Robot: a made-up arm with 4 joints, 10 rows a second.
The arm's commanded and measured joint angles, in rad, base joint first. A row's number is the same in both.
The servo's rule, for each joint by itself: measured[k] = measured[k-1] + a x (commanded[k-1-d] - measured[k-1]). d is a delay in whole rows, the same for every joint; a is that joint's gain. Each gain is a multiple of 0.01, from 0.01 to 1. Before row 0 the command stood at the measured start. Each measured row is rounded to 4 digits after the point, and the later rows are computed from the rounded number. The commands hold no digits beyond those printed.
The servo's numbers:
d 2
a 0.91 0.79 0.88 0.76
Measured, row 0:
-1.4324 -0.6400 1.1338 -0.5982
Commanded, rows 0 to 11:
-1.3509 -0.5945 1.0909 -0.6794
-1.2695 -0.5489 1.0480 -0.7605
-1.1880 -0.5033 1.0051 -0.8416
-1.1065 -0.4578 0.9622 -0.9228
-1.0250 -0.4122 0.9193 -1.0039
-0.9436 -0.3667 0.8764 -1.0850
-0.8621 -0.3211 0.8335 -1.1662
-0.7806 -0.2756 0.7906 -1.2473
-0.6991 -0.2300 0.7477 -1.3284
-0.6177 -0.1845 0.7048 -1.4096
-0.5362 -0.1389 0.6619 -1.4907
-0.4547 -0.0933 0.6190 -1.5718
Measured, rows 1 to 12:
-1.4324 -0.6400 1.1338 -0.5982
-1.4324 -0.6400 1.1338 -0.5982
-1.3582 -0.6041 1.0960 -0.6599
-1.2775 -0.5605 1.0538 -0.7364
-1.1961 -0.5153 1.0109 -0.8164
-1.1146 -0.4699 0.9680 -0.8973
-1.0331 -0.4243 0.9251 -0.9783
-0.9517 -0.3788 0.8822 -1.0594
-0.8702 -0.3332 0.8393 -1.1406
-0.7887 -0.2877 0.7964 -1.2217
-0.7072 -0.2421 0.7535 -1.3028
-0.6258 -0.1966 0.7106 -1.3840

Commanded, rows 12 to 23:
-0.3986 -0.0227 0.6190 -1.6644
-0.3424 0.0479 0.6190 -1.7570
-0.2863 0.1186 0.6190 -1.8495
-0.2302 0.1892 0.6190 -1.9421
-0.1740 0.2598 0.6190 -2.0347
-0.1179 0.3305 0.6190 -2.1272
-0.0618 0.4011 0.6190 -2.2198
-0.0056 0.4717 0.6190 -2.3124
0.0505 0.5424 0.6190 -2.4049
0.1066 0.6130 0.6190 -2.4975
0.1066 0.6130 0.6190 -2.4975
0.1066 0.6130 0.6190 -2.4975
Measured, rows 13 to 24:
-0.5443 -0.1510 0.6677 -1.4651
-0.4628 -0.1054 0.6248 -1.5462
-0.4044 -0.0401 0.6197 -1.6360
-0.3480 0.0294 0.6191 -1.7280
-0.2919 0.0999 0.6190 -1.8203
-0.2358 0.1704 0.6190 -1.9129
-0.1796 0.2410 0.6190 -2.0055
-0.1235 0.3117 0.6190 -2.0980
-0.0674 0.3823 0.6190 -2.1906
-0.0112 0.4529 0.6190 -2.2832
0.0449 0.5236 0.6190 -2.3757
0.1010 0.5942 0.6190 -2.4683

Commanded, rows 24 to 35:
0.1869 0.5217 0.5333 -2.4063
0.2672 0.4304 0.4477 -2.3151
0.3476 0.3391 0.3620 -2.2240
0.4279 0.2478 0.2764 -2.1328
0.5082 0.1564 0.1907 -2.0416
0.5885 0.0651 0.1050 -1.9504
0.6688 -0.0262 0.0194 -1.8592
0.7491 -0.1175 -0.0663 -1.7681
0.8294 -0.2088 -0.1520 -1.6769
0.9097 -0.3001 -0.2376 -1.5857
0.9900 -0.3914 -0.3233 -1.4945
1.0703 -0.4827 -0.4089 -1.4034
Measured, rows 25 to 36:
0.1061 0.6091 0.6190 -2.4905
0.1066 0.6122 0.6190 -2.4958
0.1797 0.5407 0.5436 -2.4278
0.2593 0.4536 0.4592 -2.3421
0.3397 0.3631 0.3737 -2.2523
0.4200 0.2720 0.2881 -2.1615
0.5003 0.1807 0.2024 -2.0704
0.5806 0.0894 0.1167 -1.9792
0.6609 -0.0019 0.0311 -1.8880
0.7412 -0.0932 -0.0546 -1.7969
0.8215 -0.1845 -0.1403 -1.7057
0.9018 -0.2758 -0.2259 -1.6145

